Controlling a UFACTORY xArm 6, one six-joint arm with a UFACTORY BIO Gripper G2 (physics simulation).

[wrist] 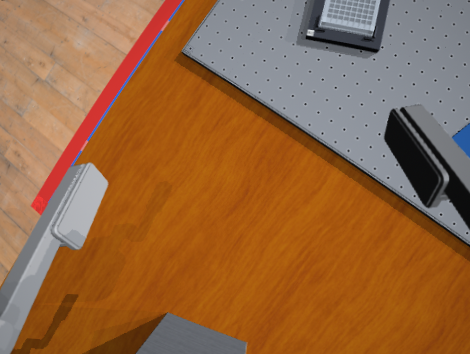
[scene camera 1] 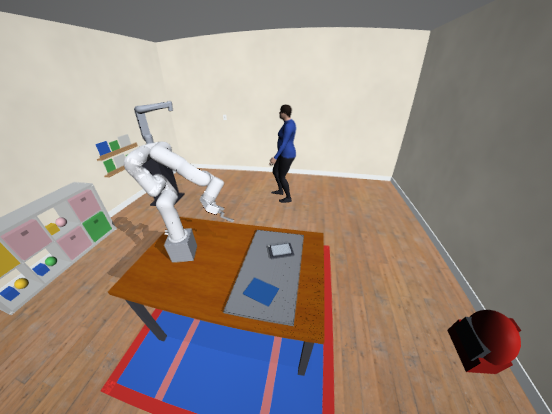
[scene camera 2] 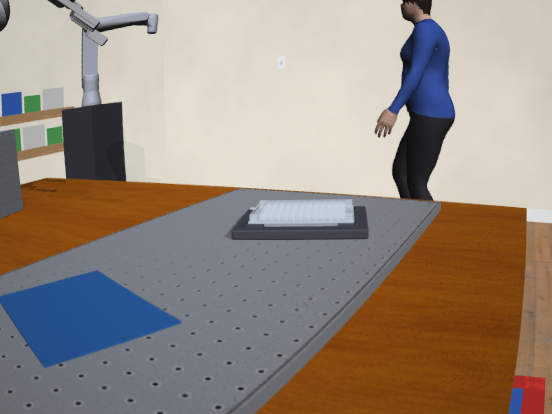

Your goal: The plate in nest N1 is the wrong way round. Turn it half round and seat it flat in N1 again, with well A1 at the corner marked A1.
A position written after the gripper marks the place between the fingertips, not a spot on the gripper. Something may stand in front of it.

In view: the gripper [wrist: 231, 148] and a clear well plate [scene camera 2: 272, 213].
